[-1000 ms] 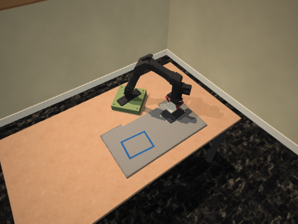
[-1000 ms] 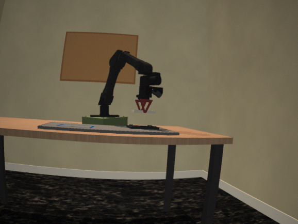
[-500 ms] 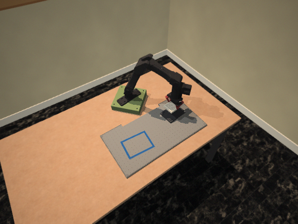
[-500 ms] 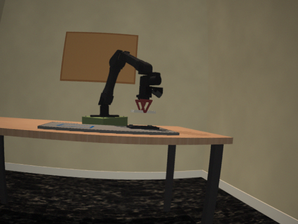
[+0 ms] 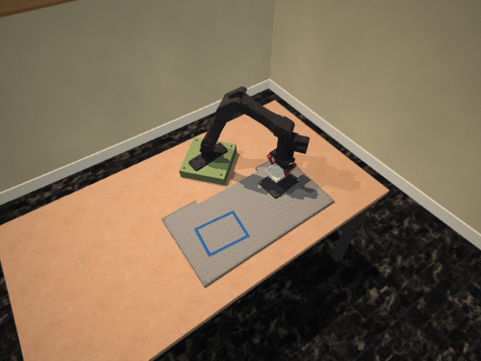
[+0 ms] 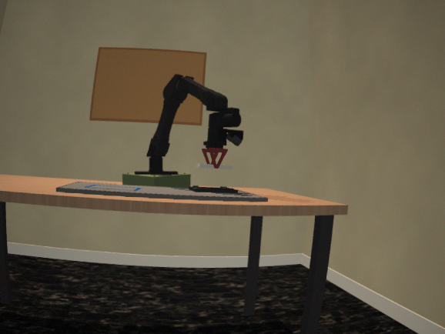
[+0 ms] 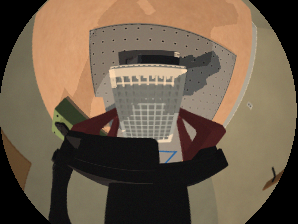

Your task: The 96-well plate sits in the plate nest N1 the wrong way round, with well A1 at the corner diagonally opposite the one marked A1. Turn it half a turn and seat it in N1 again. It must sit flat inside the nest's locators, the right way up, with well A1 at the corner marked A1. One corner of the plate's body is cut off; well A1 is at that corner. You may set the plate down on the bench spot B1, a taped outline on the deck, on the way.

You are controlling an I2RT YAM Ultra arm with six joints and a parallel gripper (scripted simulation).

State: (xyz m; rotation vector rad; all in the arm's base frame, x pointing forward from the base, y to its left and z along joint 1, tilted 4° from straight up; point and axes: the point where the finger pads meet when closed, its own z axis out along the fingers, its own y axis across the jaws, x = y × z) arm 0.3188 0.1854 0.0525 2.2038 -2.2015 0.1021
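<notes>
Right now my hand is 9 cm above the black plate nest N1. Also, from my hand: white 96-well plate right at my hand.
</notes>
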